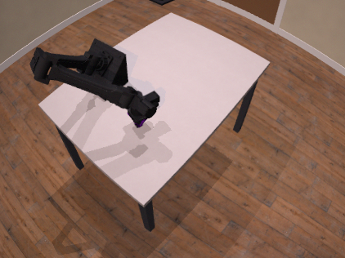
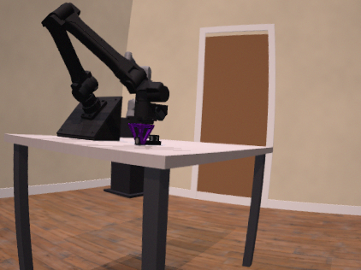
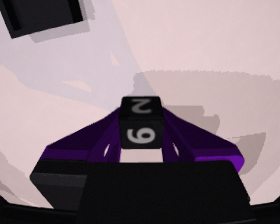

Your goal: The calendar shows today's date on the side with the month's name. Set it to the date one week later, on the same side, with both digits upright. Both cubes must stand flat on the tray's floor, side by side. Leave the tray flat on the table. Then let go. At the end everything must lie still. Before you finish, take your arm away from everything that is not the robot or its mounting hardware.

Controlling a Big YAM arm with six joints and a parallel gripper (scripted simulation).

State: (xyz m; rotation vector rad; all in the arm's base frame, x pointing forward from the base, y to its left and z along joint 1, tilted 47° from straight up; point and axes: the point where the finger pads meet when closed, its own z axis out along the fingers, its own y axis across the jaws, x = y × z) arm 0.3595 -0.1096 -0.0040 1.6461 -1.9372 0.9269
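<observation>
My gripper is now right at the black date cube. From my hand the other things lie so: black tray: 110 mm to the left, 40 mm behind.
</observation>
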